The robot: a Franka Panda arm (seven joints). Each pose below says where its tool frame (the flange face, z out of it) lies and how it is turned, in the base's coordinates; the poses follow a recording.
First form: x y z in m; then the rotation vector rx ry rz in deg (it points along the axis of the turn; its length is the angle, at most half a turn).
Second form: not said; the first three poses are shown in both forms.
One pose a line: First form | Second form
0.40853 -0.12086 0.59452 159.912 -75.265 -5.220 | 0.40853 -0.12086 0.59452 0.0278 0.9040 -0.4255 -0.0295
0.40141 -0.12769 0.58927 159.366 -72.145 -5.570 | 0.40141 -0.12769 0.58927 0.0434 0.9097 -0.4118 -0.0318
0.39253 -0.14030 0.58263 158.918 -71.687 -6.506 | 0.39253 -0.14030 0.58263 0.0483 0.9098 -0.4104 -0.0372
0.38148 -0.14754 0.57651 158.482 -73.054 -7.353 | 0.38148 -0.14754 0.57651 0.0465 0.9064 -0.4178 -0.0421
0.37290 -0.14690 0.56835 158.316 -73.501 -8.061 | 0.37290 -0.14690 0.56835 0.0460 0.9051 -0.4202 -0.0461
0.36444 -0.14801 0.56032 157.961 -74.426 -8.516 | 0.36444 -0.14801 0.56032 0.0452 0.9026 -0.4253 -0.0487
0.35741 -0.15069 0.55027 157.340 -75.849 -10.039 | 0.35741 -0.15069 0.55027 0.0440 0.8984 -0.4331 -0.0573
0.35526 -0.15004 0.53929 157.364 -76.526 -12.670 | 0.35526 -0.15004 0.53929 0.0398 0.8962 -0.4358 -0.0722
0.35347 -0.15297 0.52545 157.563 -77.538 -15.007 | 0.35347 -0.15297 0.52545 0.0327 0.8935 -0.4397 -0.0851
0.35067 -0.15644 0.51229 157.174 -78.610 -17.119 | 0.35067 -0.15644 0.51229 0.0299 0.8898 -0.4450 -0.0969
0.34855 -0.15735 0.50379 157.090 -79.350 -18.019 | 0.34855 -0.15735 0.50379 0.0269 0.8876 -0.4484 -0.1018
